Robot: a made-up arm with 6 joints.
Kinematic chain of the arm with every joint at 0, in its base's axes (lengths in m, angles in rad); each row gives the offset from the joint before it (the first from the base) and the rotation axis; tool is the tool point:
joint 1: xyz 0 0 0.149 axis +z
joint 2: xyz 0 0 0 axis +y
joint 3: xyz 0 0 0.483 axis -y
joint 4: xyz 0 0 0 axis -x
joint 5: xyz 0.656 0 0 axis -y
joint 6: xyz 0 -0.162 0 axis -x
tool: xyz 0 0 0
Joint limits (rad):
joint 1: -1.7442..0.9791
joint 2: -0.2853..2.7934
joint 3: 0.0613..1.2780
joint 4: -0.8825..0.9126
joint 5: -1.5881..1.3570
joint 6: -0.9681..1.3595
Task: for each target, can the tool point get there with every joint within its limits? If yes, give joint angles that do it. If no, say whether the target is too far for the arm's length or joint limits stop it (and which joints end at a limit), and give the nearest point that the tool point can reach.
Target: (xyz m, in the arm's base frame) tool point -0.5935 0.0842 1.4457
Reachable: no: too far | nearest point -0.2747 0.0390 1.2694 | short by 0.367 m
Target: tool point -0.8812 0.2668 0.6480
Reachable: no: joint limits stop it (at a limit: joint 2, joint 3, joint 4) | nearest point -0.2656 0.0804 1.2694 | short by 0.894 m
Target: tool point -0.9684 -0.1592 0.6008
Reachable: no: joint limits stop it (at a limit: joint 1, joint 2, joint 3) | nearest point -0.2417 -0.4560 0.8083 | short by 0.812 m
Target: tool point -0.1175 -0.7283 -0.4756
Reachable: yes | joints -1.5103 1.5973 0.4182 -0.0894 0.8015 0.1973
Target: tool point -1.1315 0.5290 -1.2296
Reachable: no: too far | nearest point -0.3668 0.1715 -0.6834 | short by 1.005 m
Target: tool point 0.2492 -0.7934 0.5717
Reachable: yes | joints -1.1081 0.3358 0.4294 -0.6271 0.6213 0.6241
